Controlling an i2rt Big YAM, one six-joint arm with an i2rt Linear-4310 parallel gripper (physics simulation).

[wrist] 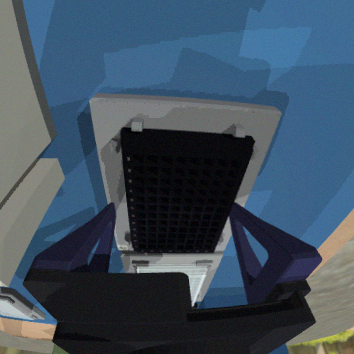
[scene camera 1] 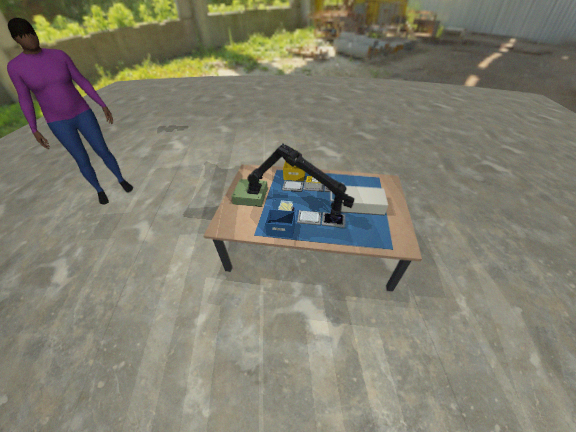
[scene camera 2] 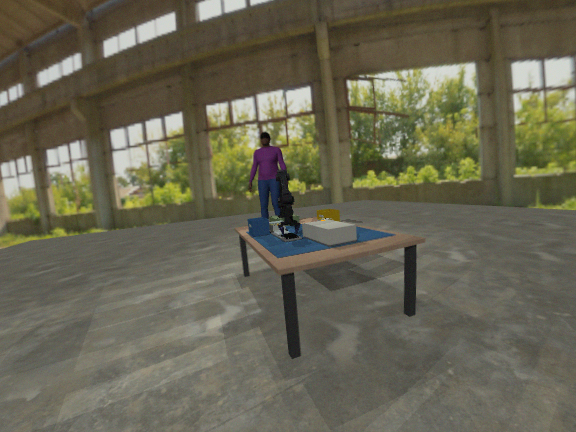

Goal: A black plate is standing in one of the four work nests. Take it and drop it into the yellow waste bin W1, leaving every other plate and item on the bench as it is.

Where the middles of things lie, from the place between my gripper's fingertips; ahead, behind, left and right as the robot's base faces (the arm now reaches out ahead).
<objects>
Now: hand 10 mm to the left of the black plate (wrist: 180, 185). Round my hand: large grey box (scene camera 2: 330, 233) 200 mm to the left, 160 mm ahead, 30 mm above.
</objects>
